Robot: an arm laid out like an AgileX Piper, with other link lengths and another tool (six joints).
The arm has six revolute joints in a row. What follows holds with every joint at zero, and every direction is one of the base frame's.
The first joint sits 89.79 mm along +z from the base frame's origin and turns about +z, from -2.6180 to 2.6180 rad.
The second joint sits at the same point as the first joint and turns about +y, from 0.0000 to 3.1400 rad.
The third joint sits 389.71 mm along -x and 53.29 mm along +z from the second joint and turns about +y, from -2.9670 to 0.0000 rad.
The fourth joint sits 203.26 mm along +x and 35.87 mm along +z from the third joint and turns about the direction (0.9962, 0, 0.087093), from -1.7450 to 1.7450 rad.
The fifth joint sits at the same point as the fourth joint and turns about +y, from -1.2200 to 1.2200 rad.
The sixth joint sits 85.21 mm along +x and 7.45 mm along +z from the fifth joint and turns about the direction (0.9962, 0, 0.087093), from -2.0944 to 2.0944 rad.
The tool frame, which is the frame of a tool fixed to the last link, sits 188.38 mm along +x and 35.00 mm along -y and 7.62 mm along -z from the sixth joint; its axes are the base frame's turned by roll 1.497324, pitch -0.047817 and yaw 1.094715 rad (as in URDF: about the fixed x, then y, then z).
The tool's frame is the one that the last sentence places.
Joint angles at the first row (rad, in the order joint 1, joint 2, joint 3, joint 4, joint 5, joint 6):
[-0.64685 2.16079 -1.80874 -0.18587 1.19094 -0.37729]
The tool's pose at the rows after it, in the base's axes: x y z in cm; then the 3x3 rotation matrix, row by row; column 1 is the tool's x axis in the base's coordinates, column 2 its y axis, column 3 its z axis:
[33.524 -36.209 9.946], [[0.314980 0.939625 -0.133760], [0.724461 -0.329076 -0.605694], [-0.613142 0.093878 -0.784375]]
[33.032 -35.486 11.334], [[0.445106 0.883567 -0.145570], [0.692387 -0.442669 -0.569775], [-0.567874 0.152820 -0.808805]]
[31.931 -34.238 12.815], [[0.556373 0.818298 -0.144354], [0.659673 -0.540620 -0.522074], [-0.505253 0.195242 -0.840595]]
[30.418 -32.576 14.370], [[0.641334 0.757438 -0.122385], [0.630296 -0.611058 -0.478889], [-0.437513 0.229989 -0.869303]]
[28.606 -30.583 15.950], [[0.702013 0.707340 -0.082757], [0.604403 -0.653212 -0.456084], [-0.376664 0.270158 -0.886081]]
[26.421 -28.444 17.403], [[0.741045 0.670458 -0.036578], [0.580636 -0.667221 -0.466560], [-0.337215 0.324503 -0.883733]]
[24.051 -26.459 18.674], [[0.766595 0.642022 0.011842], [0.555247 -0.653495 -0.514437], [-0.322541 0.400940 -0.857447]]
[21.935 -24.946 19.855], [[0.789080 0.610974 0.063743], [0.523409 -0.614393 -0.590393], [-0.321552 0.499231 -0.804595]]
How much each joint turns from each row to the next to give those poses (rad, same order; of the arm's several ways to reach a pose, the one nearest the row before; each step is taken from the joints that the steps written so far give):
[-0.01400 -0.02226 -0.02007 0.02965 0.01323 0.09888]
[-0.02420 -0.03906 0.00194 0.05214 0.00425 0.08768]
[-0.03272 -0.05940 0.03863 0.06511 -0.00503 0.06457]
[-0.03712 -0.08085 0.07894 0.07078 -0.02567 0.03121]
[-0.03512 -0.10232 0.11682 0.06594 -0.05230 0.00111]
[-0.02777 -0.12172 0.14806 0.04679 -0.08016 -0.02095]
[-0.01775 -0.13475 0.16344 0.02307 -0.10769 -0.03188]
[-0.00842 -0.13550 0.15904 0.00717 -0.13216 -0.03248]

